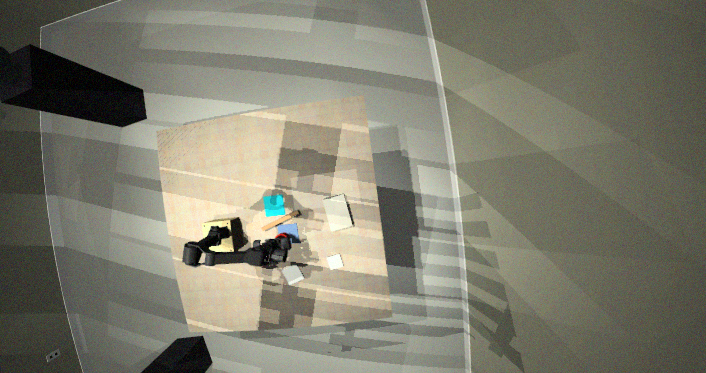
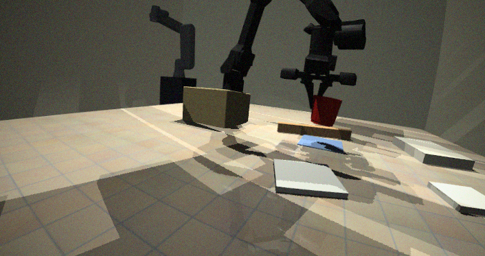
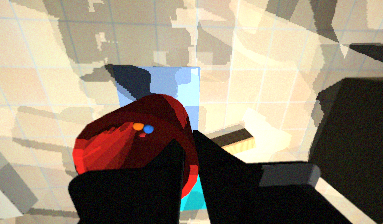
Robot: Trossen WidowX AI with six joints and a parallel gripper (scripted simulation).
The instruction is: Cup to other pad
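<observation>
My gripper tip is 10 mm past the cyan pad, 180 mm to the right of it and 100 mm above it. Round my gripper tip: red cup: 30 mm ahead; then wooden bar: 20 mm ahead, 90 mm to the left, 80 mm below.
</observation>
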